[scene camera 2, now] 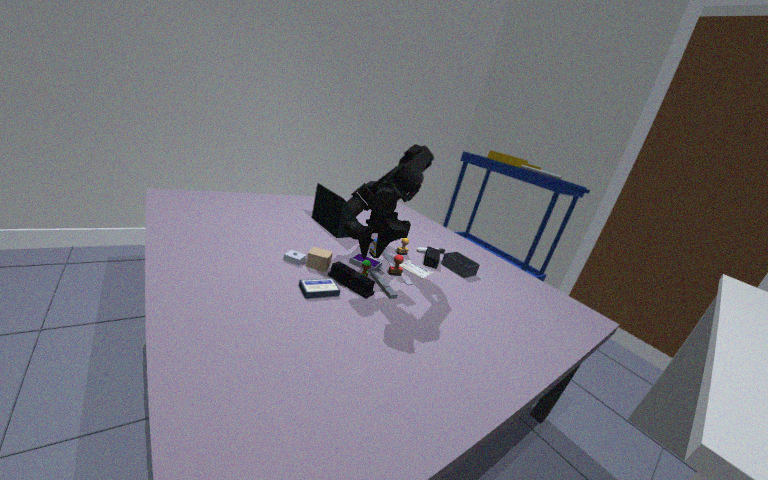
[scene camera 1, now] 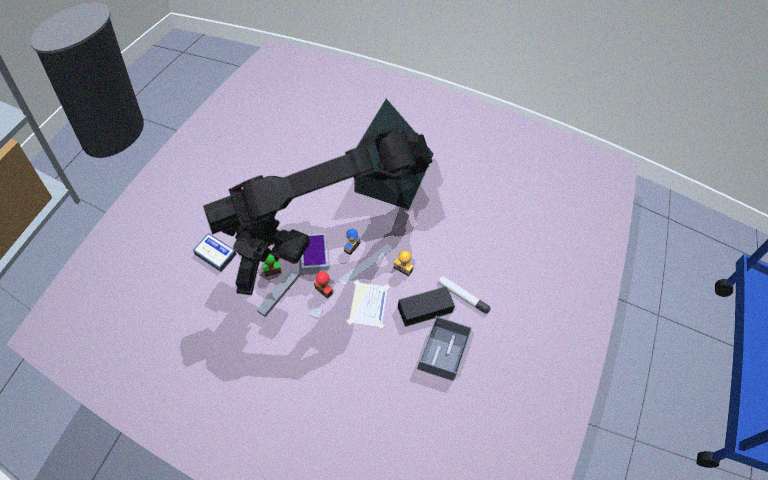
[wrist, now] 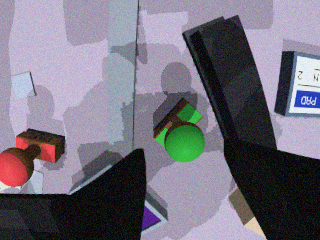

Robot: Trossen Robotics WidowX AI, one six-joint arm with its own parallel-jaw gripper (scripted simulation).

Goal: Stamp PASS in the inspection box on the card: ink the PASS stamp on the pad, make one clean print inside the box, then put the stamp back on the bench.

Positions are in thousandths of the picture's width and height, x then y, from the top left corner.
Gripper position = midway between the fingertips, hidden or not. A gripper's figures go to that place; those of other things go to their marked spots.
My gripper (scene camera 1: 350,532): 115 cm from the lens. A blue-and-white box (scene camera 1: 275,522): 125 cm from the lens. A purple ink pad (scene camera 1: 410,539) is 121 cm from the lens. A white card (scene camera 1: 480,634) is 116 cm from the lens.
